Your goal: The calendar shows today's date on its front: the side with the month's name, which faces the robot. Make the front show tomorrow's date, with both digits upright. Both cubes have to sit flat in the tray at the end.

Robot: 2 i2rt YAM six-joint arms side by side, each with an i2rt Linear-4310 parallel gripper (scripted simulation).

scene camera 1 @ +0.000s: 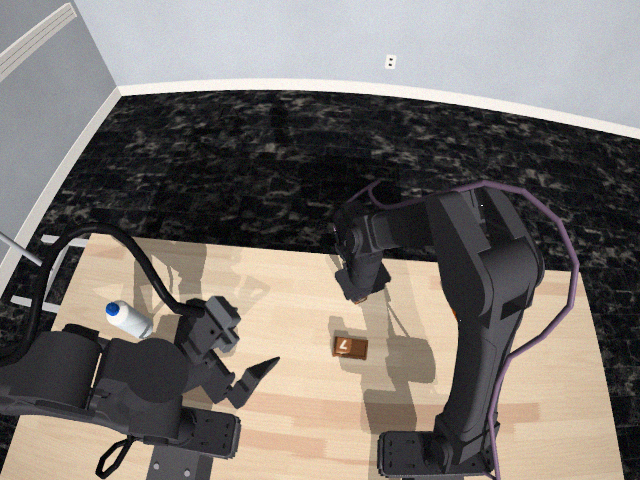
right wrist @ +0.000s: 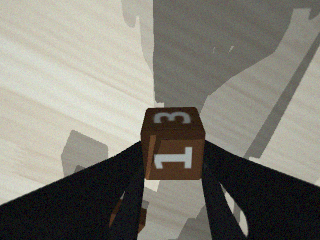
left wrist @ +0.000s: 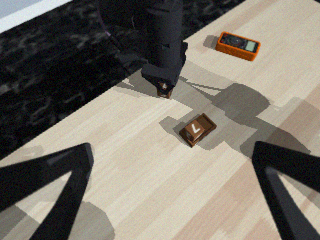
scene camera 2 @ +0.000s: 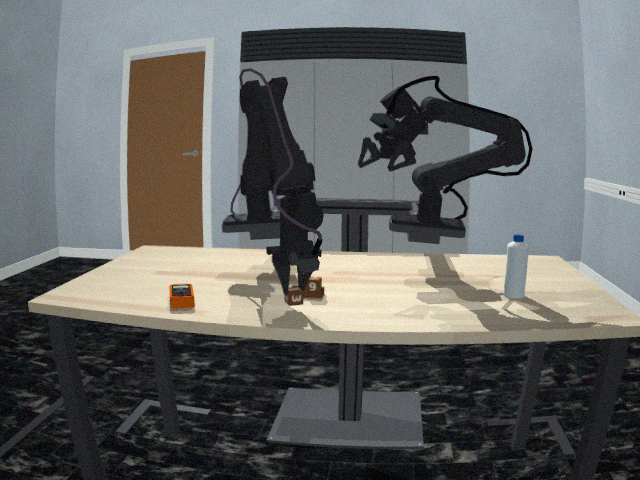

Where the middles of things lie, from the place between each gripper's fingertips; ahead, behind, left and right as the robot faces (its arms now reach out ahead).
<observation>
I see the cube [right wrist: 172,138] 10 mm below my right hand [scene camera 2: 293,294].
The cube is 27 cm below my left hand [scene camera 1: 256,334], 18 cm ahead of it and 16 cm to the right of it.
</observation>
